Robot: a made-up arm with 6 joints.
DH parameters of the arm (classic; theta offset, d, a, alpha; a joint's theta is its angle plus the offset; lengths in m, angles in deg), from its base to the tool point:
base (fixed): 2.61 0 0.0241 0
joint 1: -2.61 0.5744 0.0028 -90
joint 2: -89.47 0 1.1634 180
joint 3: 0.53 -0.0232 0.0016 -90
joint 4: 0 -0.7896 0.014 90
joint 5: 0 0.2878 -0.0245 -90
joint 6: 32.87 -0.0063 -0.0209 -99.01
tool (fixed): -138.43 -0.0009 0 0
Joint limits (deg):
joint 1: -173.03..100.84
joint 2: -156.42..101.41
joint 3: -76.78..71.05
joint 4: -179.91..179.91
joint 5: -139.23..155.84
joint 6: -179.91..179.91
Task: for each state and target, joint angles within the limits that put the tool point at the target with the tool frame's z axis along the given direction. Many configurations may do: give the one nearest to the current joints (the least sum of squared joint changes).
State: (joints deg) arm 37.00 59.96 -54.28 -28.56 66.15 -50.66
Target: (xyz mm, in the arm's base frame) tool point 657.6 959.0 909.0 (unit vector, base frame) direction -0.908 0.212 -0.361
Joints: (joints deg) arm 69.33 30.73 -27.82 19.31 57.41 -21.79
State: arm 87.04 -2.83 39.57 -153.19 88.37 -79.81
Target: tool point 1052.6 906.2 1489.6 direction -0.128 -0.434 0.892
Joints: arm 39.99 24.74 34.57 -96.61 94.48 -45.00
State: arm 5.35 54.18 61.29 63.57 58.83 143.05
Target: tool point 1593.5 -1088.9 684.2 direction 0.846 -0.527 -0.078
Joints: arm -34.50 69.98 30.21 80.11 89.06 91.73
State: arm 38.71 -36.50 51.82 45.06 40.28 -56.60
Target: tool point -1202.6 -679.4 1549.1 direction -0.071 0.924 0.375
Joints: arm 18.05 -81.64 20.72 12.75 46.41 -15.67
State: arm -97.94 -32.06 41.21 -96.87 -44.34 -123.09
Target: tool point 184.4 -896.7 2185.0 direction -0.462 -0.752 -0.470
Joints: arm -92.60 9.97 58.72 -130.84 0.04 -146.39
